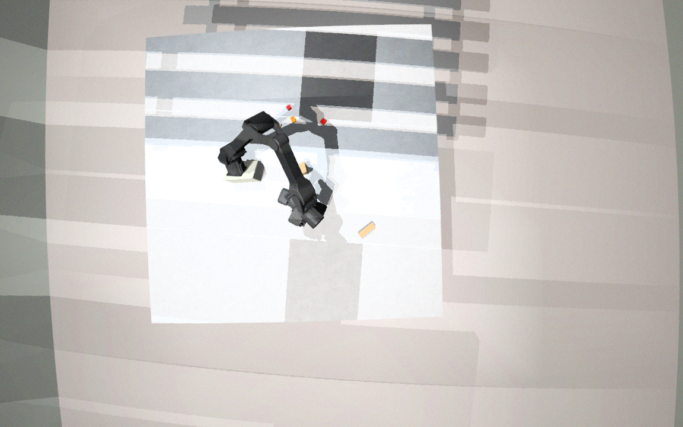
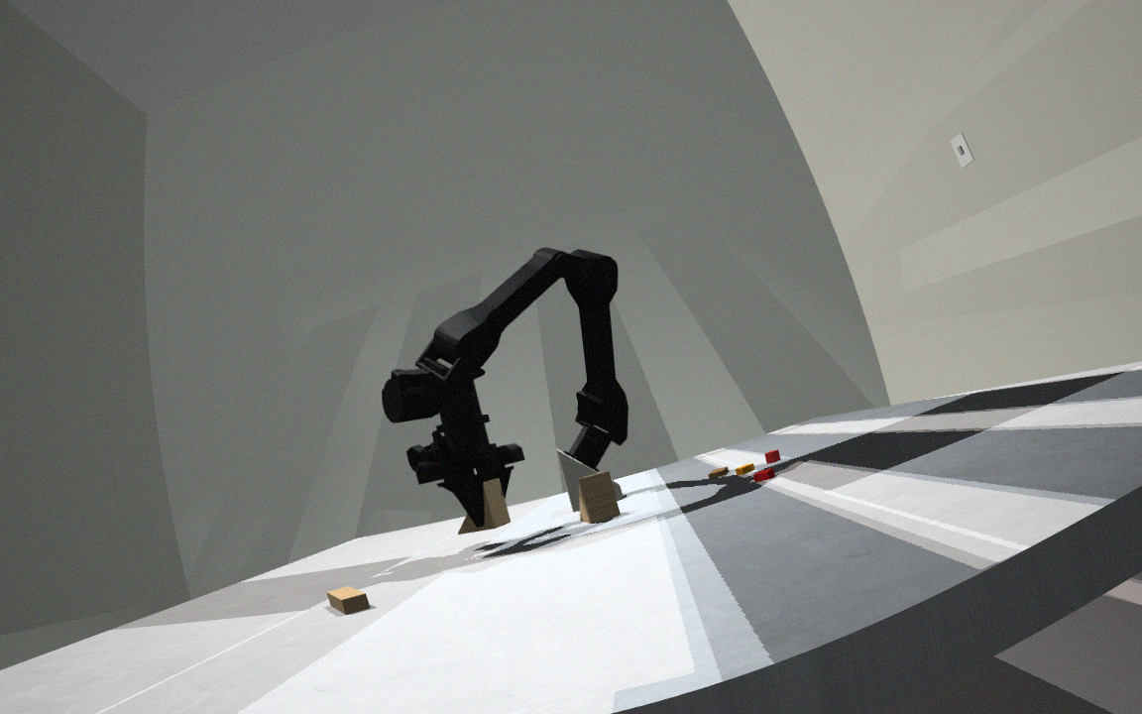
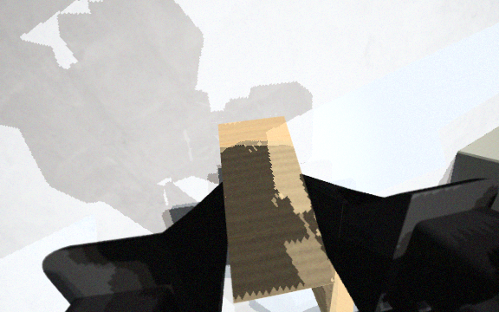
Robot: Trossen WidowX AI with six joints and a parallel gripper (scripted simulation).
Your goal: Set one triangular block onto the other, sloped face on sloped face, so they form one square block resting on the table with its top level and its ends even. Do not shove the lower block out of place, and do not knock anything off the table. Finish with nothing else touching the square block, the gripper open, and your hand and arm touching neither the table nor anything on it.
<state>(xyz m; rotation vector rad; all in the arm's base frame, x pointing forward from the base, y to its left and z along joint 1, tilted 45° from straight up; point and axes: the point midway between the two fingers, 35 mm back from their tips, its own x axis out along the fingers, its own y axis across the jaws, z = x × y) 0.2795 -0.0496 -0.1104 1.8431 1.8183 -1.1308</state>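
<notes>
The tan wooden triangular block is 10 mm above my gripper tip. Also, from my gripper tip: orange piece: 80 mm behind, 360 mm to the left, 30 mm below; then low tan block: 270 mm ahead, 90 mm to the right, 20 mm below.
</notes>
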